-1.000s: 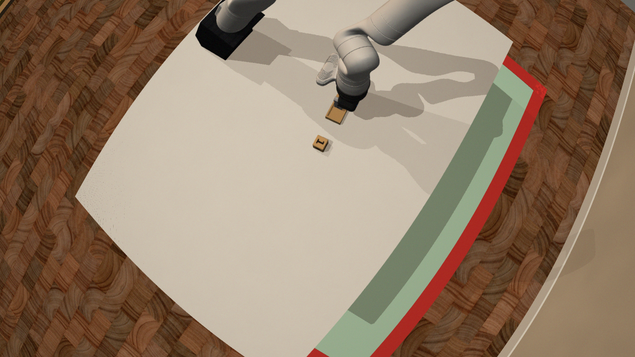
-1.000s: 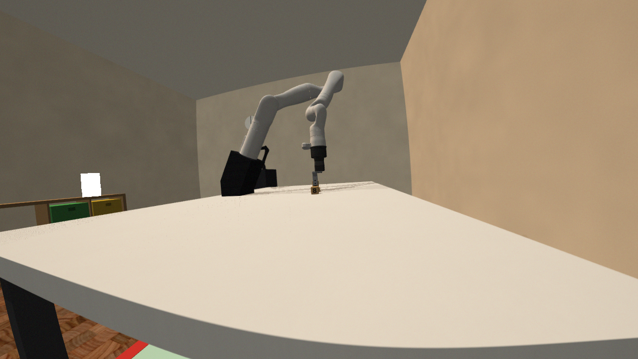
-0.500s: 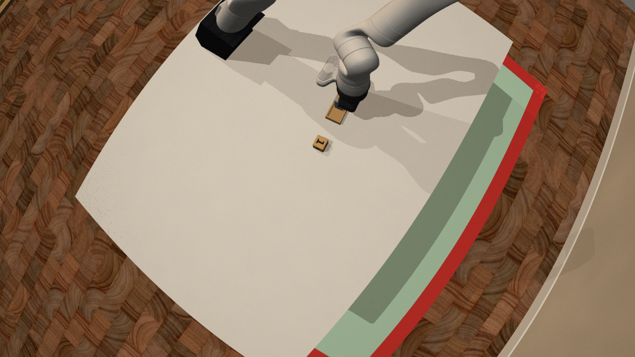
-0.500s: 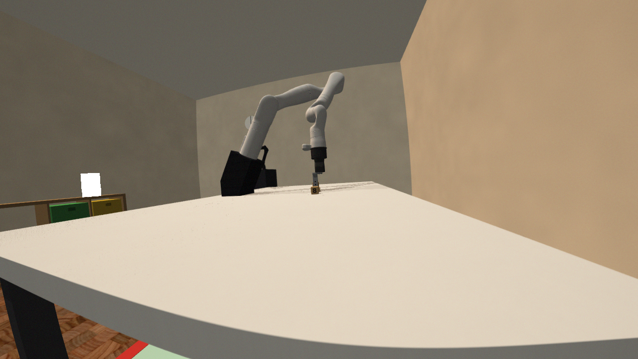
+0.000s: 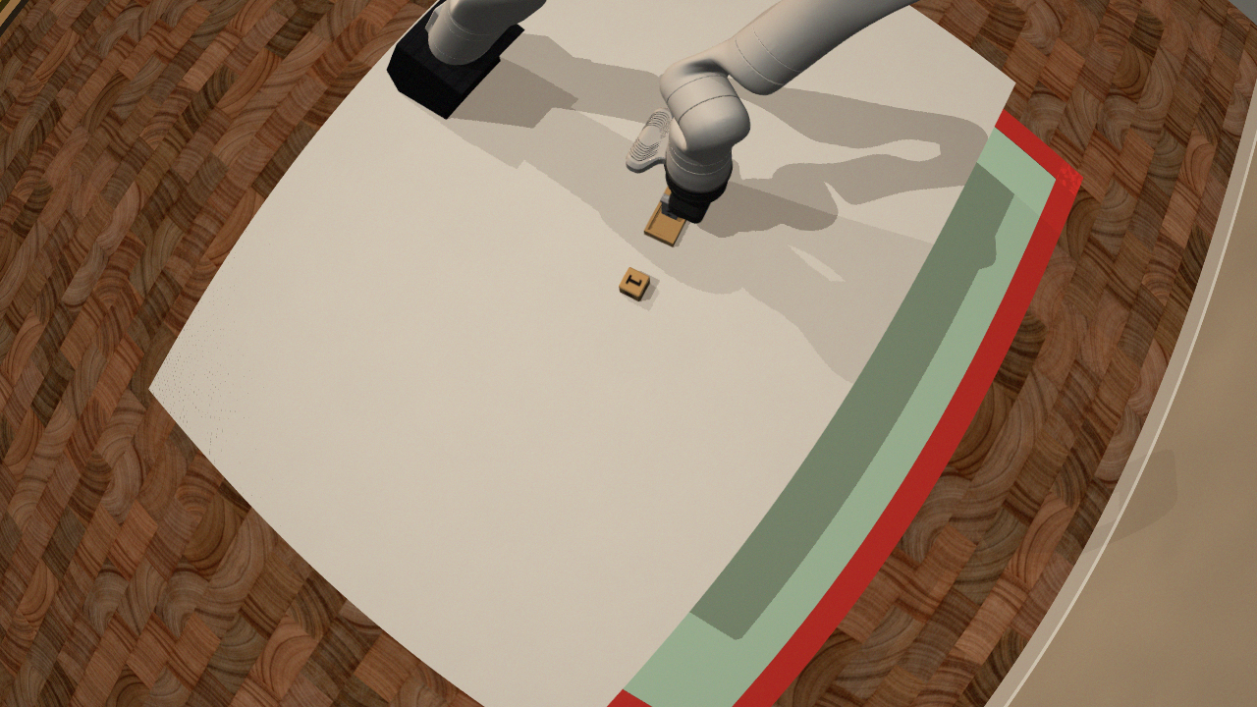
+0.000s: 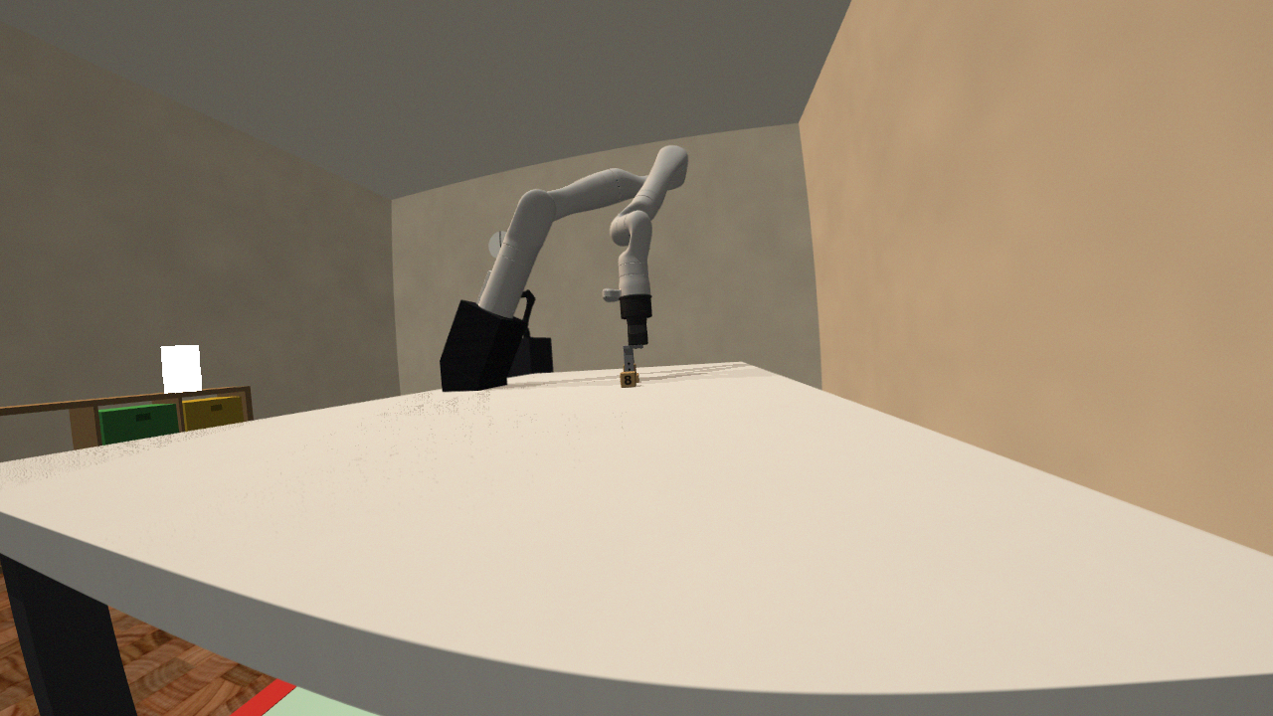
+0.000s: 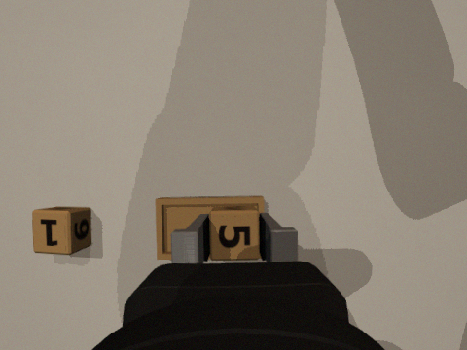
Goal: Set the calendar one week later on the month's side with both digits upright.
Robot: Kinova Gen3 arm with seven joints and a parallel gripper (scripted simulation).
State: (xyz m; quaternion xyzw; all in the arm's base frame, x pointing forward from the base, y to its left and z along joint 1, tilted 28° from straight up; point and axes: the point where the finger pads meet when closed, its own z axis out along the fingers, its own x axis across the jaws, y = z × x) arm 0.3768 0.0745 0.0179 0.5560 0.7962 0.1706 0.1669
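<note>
Now: the wooden tray 1 cm ahead of my hand, 2 cm to the right of it and 3 cm below it.
</note>
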